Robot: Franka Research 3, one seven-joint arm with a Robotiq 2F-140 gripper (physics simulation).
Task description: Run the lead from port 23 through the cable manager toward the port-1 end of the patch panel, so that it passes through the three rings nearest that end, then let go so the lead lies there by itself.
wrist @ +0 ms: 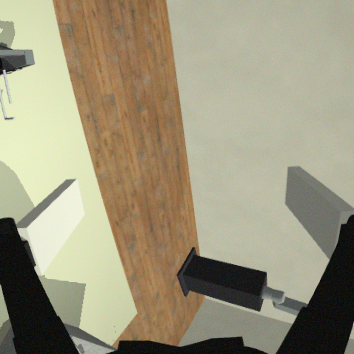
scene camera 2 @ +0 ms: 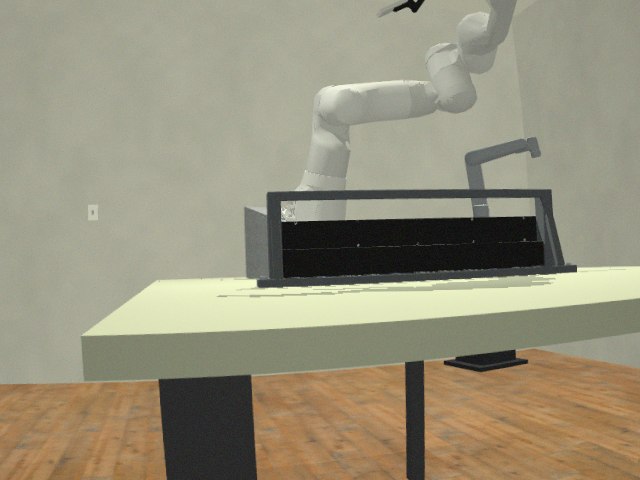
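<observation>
The patch panel [scene camera 2: 408,232] stands black in a dark grey frame [scene camera 2: 408,194] on the table. One end of that frame [wrist: 24,57] shows at the upper left edge of the wrist view. Two thin pale pieces of the cable manager [wrist: 7,87] stick out beside it; the rest of the manager is cut off, and its rings do not show in the scene view. The blue lead does not show in either view. My gripper [wrist: 182,191] is open with no thing between its fingers. It is high above the table; part of a finger shows at the top of the scene view.
The pale table [scene camera 2: 330,310] [wrist: 45,125] ends beside a strip of wooden floor [wrist: 135,125] and a wall [wrist: 265,90]. A second, grey arm [scene camera 2: 474,178] stands behind the table on a black pedestal [wrist: 227,281]. A grey box [scene camera 2: 255,242] stands by my arm's base.
</observation>
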